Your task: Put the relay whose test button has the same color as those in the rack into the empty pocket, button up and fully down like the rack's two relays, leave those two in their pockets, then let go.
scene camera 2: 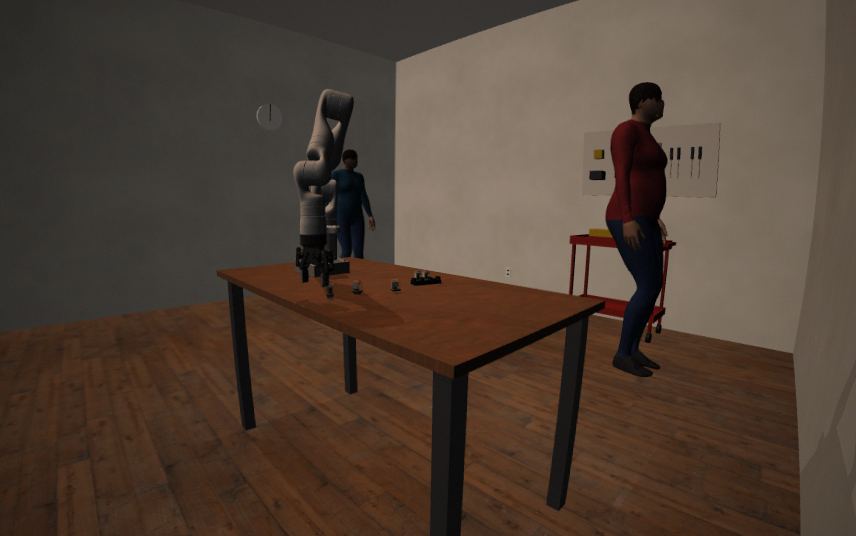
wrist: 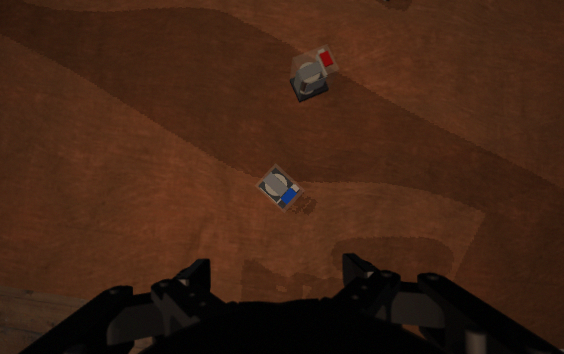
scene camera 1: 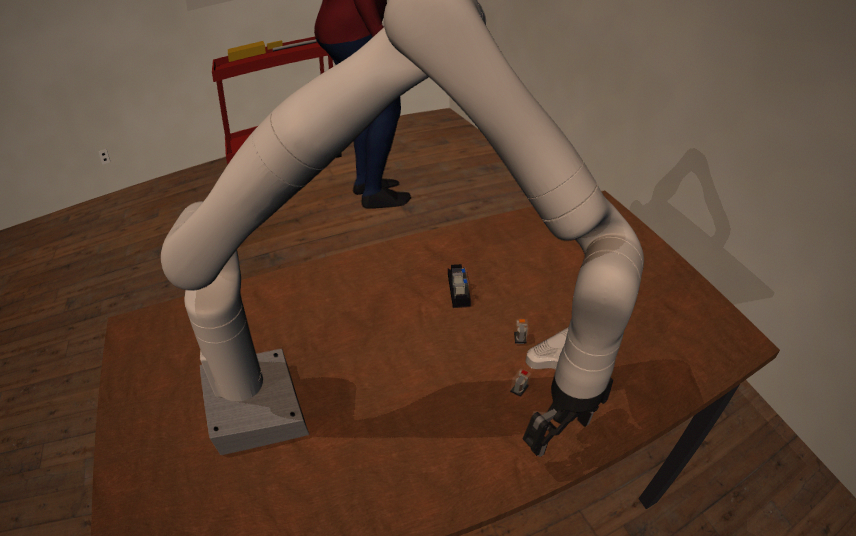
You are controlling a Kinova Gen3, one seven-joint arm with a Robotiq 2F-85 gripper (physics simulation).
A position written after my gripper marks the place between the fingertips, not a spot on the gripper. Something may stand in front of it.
In view: my gripper [scene camera 1: 560, 437], a red-button relay [wrist: 312, 73] and a blue-button relay [wrist: 276, 184].
My gripper is seen too in scene camera 2 [scene camera 2: 314, 284] and in the wrist view [wrist: 277, 271].
